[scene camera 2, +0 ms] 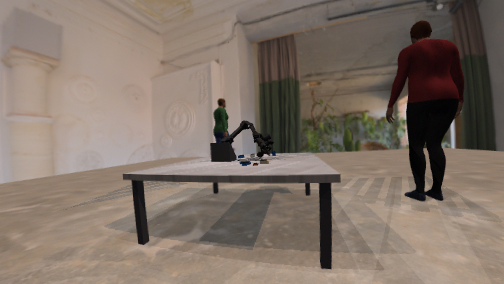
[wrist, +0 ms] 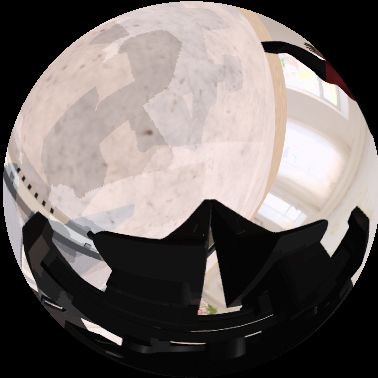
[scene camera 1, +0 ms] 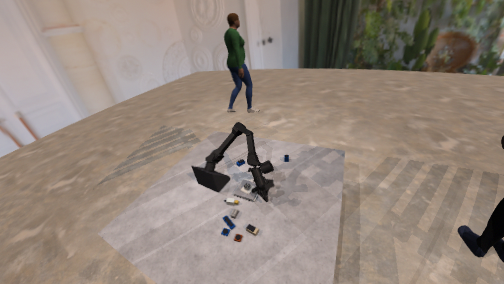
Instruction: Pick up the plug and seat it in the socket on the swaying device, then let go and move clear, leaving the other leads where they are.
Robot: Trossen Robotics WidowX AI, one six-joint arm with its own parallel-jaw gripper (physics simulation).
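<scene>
My gripper point(scene camera 1: 266, 198) point(scene camera 2: 262, 155) point(wrist: 208, 204) is shut, its fingertips meeting, with no object visible between them. It is low over the table, beside the flat grey device point(scene camera 1: 245, 196), whose slotted edge point(wrist: 35, 195) shows at the left of the wrist view. A small dark-topped part point(scene camera 1: 247, 185) sits on the device; its socket cannot be made out. A white piece with a yellow end point(scene camera 1: 231, 201) and a small grey block point(scene camera 1: 234, 213) lie in front of the device, apart from the gripper. Which piece is the plug is too small to tell.
A long blue piece point(scene camera 1: 228, 222), a small blue piece point(scene camera 1: 225, 232), an orange piece point(scene camera 1: 238, 238) and a tan block point(scene camera 1: 252, 229) lie on the table point(scene camera 1: 300, 240) point(scene camera 2: 230, 178). Two blue pieces point(scene camera 1: 240, 162) point(scene camera 1: 286, 158) lie farther back. People stand beyond the table.
</scene>
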